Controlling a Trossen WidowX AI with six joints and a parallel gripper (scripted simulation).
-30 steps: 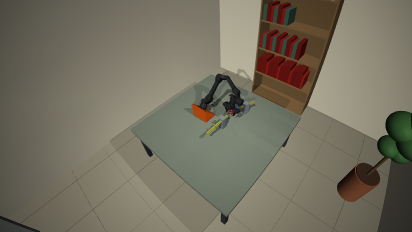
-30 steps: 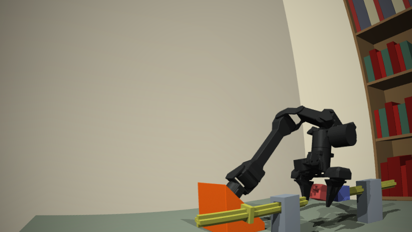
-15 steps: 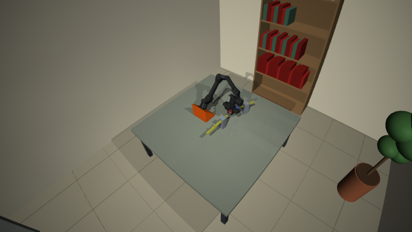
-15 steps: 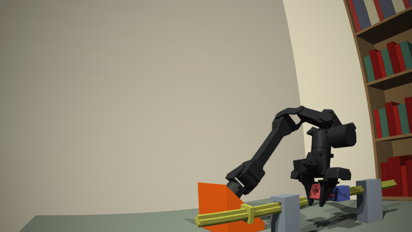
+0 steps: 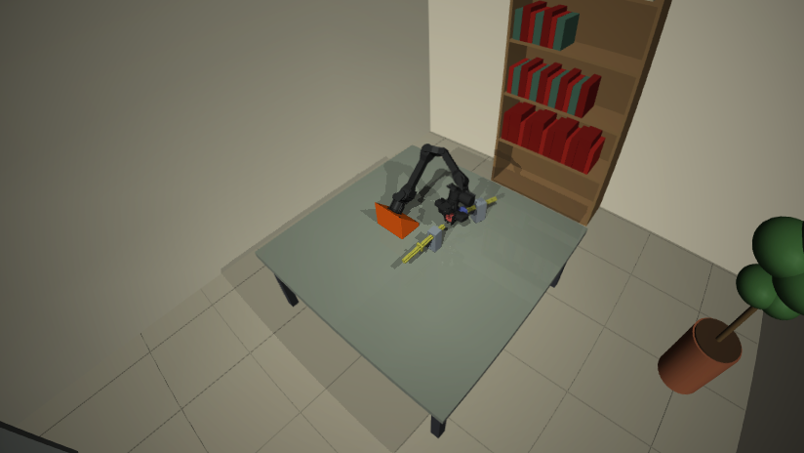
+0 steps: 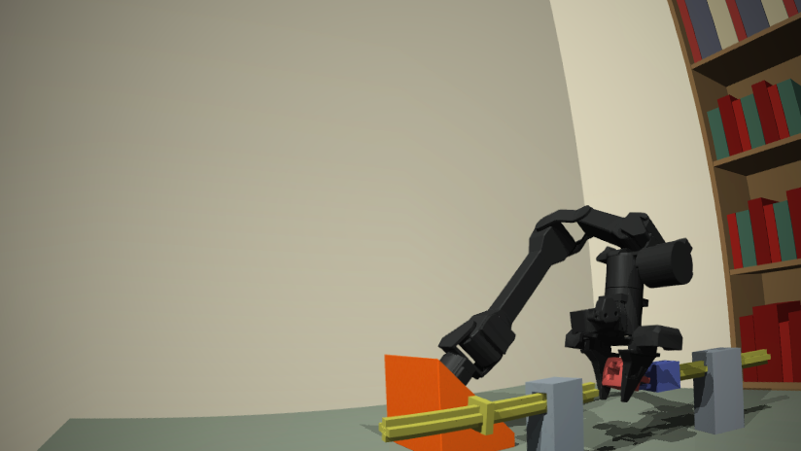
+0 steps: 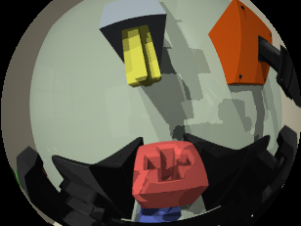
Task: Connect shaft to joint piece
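My gripper tip is now 2 cm to the right of the red joint piece and 3 cm below it.
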